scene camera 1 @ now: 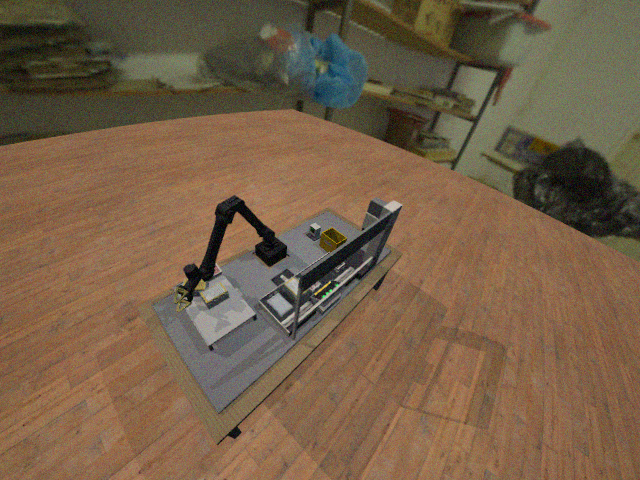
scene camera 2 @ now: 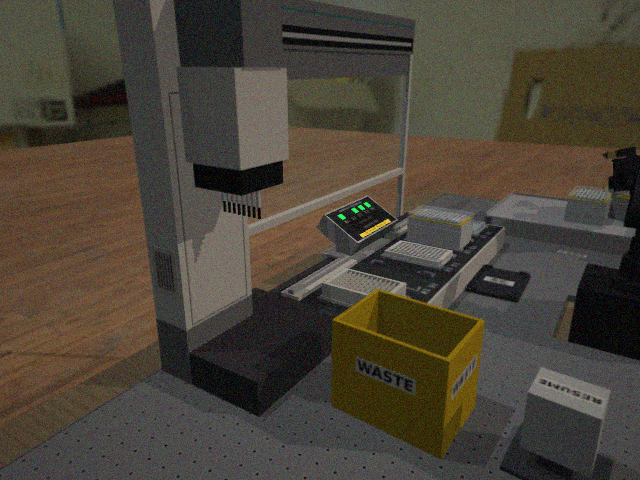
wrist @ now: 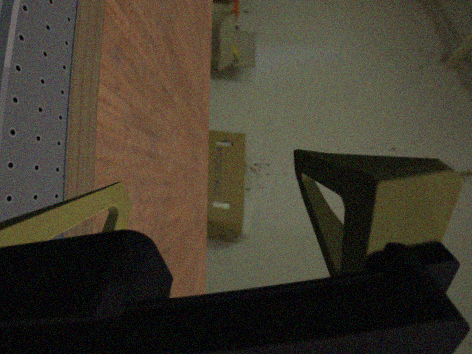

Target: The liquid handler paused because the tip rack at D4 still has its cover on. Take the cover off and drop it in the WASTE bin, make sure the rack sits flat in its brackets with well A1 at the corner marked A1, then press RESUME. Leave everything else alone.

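Frame: origin at the arm's base, x ahead, y left, z up, level; metres.
Seen in the pictures: gripper, fingertip midpoint: (scene camera 1: 176, 307) (scene camera 2: 605, 170) (wrist: 207, 176); arm's base at its link origin: (scene camera 1: 269, 245).
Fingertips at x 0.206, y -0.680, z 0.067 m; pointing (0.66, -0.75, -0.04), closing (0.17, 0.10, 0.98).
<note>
Pixels of each thing's top centre, then the offset from my fingertips to it. "spot": a spot on its surface instead.
- yellow WASTE bin at its top centre: (scene camera 2: 408, 319) (scene camera 1: 334, 235) dy +1.120, dx -0.001, dz -0.020 m
- white RESUME block at its top centre: (scene camera 2: 569, 390) (scene camera 1: 315, 226) dy +1.095, dx -0.190, dz -0.050 m
- grey side platform at its top centre: (scene camera 2: 587, 213) (scene camera 1: 212, 300) dy +0.176, dx -0.009, dz -0.089 m
- box at its top centre: (scene camera 2: 591, 192) (scene camera 1: 213, 291) dy +0.199, dx -0.013, dz -0.024 m
- handler's frame at a spot on its surface: (scene camera 1: 351, 250) spot: dy +0.760, dx +0.389, dz +0.331 m
- lit screen at a spot on its surface: (scene camera 2: 360, 218) spot: dy +0.754, dx +0.332, dz -0.032 m
- black pad at a spot on its surface: (scene camera 2: 478, 284) spot: dy +0.681, dx +0.073, dz -0.146 m
A tip rack (scene camera 1: 293, 285) (scene camera 2: 439, 229) with a yellow line near its top stands on the handler's deck, at the end away from the WASTE bin. Its cover and the A1 mark cannot be made out. The yellow WASTE bin (scene camera 1: 332, 241) (scene camera 2: 385, 346) stands open-topped beside the handler. The white RESUME block (scene camera 1: 315, 230) (scene camera 2: 562, 421) stands near the bin. My gripper (scene camera 1: 182, 299) (wrist: 207, 176) is open with nothing between its fingers, at the outer edge of the raised side platform, far from the deck rack. The wrist view faces past the table edge.
The grey side platform (scene camera 1: 227, 325) (scene camera 2: 537, 209) carries boxes with tips, one of them a box (scene camera 1: 214, 295) (scene camera 2: 587, 206) beside the arm. The handler's frame (scene camera 1: 351, 250) (scene camera 2: 346, 64) spans the deck. Low white racks, a lit screen (scene camera 2: 360, 218) and a black pad (scene camera 2: 478, 284) also show.
</note>
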